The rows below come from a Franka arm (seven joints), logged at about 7 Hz.
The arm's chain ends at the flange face. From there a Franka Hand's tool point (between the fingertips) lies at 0.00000 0.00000 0.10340 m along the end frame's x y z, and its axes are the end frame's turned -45 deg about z.
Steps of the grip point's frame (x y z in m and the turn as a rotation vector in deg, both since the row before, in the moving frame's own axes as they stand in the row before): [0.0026 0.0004 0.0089 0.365 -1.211 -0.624]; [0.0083 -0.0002 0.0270 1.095 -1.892 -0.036]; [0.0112 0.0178 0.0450 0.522 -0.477 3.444]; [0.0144 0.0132 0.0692 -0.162 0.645 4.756]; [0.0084 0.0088 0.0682 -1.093 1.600 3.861]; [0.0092 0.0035 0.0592 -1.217 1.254 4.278]
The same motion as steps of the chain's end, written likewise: [0.0041 -0.0026 0.0089 -0.598 -1.114 -0.624]; [0.0095 -0.0070 0.0271 -0.564 -2.112 -0.036]; [0.0218 0.0048 0.0450 0.032 -0.706 3.444]; [0.0185 -0.0003 0.0692 0.342 0.571 4.756]; [0.0087 0.0008 0.0683 0.359 1.904 3.861]; [0.0058 -0.0041 0.0592 0.026 1.747 4.278]
